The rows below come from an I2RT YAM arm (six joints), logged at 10 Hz.
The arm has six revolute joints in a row. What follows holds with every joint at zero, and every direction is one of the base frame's. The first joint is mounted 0.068 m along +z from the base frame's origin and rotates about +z. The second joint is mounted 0.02 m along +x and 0.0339 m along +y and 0.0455 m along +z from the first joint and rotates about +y. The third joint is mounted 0.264 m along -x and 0.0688 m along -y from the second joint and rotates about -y. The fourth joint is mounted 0.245 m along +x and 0.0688 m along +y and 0.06 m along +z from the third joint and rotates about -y. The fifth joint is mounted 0.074 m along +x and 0.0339 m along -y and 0.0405 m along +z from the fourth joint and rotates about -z. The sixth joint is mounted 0.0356 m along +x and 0.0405 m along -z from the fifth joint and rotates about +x. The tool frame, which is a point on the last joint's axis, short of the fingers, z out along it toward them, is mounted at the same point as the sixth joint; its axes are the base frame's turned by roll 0, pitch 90 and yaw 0 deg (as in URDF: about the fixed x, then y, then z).
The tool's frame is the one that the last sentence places.
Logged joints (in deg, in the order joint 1, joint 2, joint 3, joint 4, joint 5, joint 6), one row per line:
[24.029, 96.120, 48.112, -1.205, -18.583, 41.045]
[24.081, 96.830, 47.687, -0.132, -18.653, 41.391]
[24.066, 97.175, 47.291, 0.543, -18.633, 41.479]
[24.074, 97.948, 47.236, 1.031, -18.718, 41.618]
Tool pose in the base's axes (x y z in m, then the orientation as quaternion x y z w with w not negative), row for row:
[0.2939, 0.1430, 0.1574, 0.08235, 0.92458, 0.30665, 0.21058]
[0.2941, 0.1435, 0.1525, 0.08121, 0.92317, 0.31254, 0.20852]
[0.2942, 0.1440, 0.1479, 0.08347, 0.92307, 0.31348, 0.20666]
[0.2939, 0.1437, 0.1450, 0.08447, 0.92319, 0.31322, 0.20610]
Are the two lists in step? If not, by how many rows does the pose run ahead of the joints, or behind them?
The pose runs 1 row behind the joints: the pose in row i belongs to the joints in row i - 1.
